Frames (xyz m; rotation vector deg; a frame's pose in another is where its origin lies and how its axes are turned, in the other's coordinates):
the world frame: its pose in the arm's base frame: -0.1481 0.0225 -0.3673 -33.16 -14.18 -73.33
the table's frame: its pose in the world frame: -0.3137 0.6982 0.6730 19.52 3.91 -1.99
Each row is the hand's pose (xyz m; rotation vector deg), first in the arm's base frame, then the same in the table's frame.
Working: the arm's base frame: its pose in the table's frame: 0.5914 -0.7158 -0.0820 13.77 23.52 71.84

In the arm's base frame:
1: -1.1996 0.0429 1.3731 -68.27 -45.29 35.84
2: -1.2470 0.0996 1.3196 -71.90 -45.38 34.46
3: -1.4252 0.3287 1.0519 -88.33 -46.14 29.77
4: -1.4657 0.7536 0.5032 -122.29 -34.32 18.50
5: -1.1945 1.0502 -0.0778 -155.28 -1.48 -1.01
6: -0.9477 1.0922 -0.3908 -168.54 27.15 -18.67
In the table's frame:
1: 0.8380 -1.7820 1.3770 -11.13 -66.95 95.62
2: 0.7540 -1.8127 1.3591 -14.52 -69.07 93.89
3: 0.3957 -1.9261 1.2381 -29.17 -79.35 86.58
4: -0.2179 -1.8627 0.9175 -66.30 -89.34 70.93
5: -0.6552 -1.5423 0.4645 -113.16 -81.86 46.67
6: -0.7631 -1.3091 0.1569 -139.64 -67.22 25.75

